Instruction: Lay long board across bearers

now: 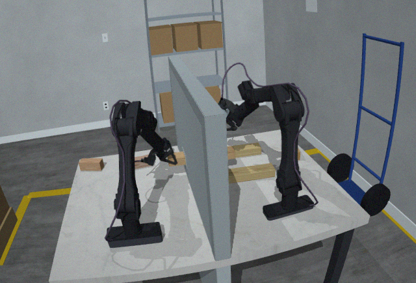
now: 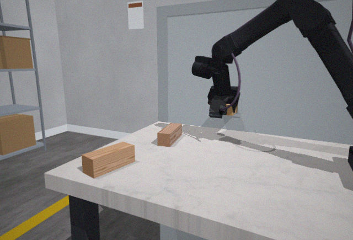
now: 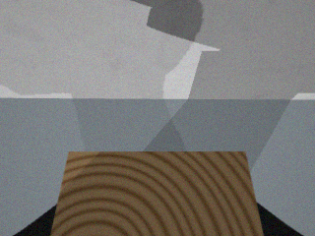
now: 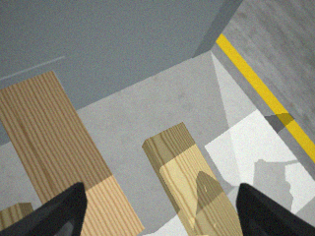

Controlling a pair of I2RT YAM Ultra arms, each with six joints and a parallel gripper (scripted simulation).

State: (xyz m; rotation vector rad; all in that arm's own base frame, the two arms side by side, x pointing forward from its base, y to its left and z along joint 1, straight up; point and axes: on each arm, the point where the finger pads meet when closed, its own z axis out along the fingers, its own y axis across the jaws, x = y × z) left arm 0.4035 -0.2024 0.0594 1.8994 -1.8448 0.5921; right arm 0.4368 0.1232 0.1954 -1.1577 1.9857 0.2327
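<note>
Right now my right hand is 4 cm past the long board, 13 cm to the right of it and 12 cm above it.
</note>
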